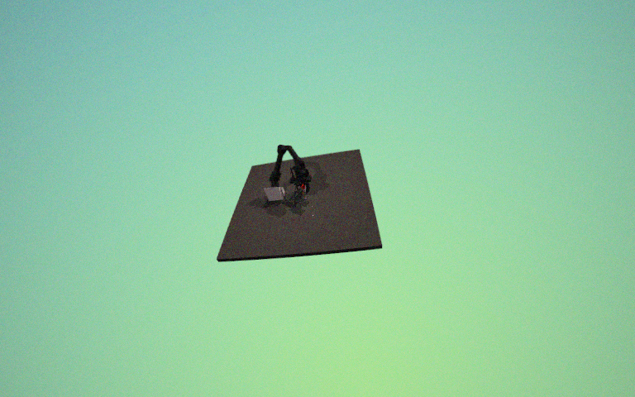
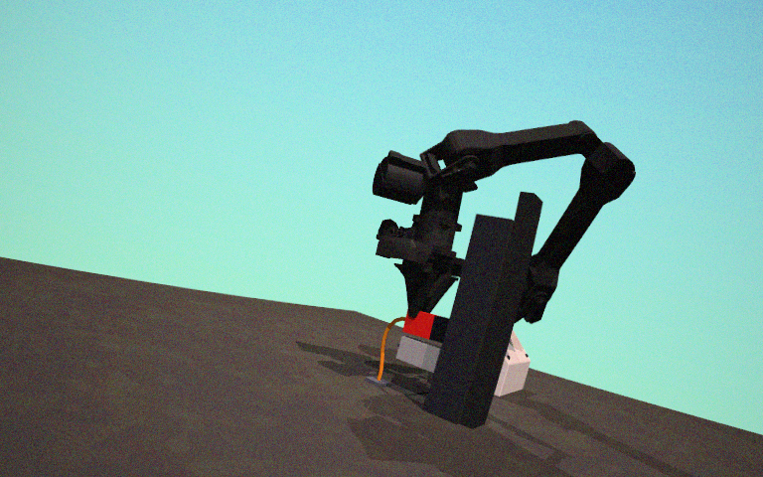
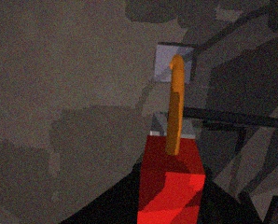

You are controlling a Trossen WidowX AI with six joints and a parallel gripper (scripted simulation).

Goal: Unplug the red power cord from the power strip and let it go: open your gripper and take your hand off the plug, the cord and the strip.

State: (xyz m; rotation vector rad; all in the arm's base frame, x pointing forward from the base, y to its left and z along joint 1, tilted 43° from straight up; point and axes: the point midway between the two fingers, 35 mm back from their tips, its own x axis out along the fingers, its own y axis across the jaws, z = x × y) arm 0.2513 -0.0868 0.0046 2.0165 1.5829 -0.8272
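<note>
My gripper tip is now 3 cm to the right of the red plug. The rest, counted from my gripper tip: grey anchor (11 cm below, 4 cm to the right, 1 cm behind).
</note>
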